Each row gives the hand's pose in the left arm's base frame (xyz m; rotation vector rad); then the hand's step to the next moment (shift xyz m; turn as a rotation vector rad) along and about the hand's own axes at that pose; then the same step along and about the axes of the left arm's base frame.
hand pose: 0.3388 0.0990 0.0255 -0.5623 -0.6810 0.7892
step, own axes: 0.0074 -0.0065 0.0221 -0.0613 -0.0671 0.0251
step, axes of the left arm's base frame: -0.0094 0.0065 0.0213 -0.0200 -0.0823 0.0414
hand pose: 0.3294 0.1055 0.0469 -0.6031 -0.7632 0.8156
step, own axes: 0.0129 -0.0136 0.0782 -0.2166 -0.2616 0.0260
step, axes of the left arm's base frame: -0.0502 0.0172 0.0604 -0.0112 -0.3158 0.1271
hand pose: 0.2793 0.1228 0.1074 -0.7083 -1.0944 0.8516
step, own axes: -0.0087 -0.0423 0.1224 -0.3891 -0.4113 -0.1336
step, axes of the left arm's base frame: -0.1082 -0.0194 0.0691 0.1372 -0.5516 0.1238
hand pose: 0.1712 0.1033 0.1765 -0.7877 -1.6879 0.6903
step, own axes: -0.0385 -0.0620 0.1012 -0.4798 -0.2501 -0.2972
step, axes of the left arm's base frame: -0.1008 -0.0735 0.0020 0.3376 -0.5166 -0.0161
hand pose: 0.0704 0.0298 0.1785 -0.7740 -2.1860 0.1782
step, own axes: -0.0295 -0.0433 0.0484 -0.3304 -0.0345 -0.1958
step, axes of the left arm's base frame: -0.0409 -0.0461 -0.0359 0.2909 -0.2440 -0.0672
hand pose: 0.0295 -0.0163 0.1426 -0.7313 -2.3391 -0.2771
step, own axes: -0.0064 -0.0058 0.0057 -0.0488 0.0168 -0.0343
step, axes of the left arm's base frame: -0.0024 -0.0054 -0.0085 0.0583 -0.0201 -0.0057
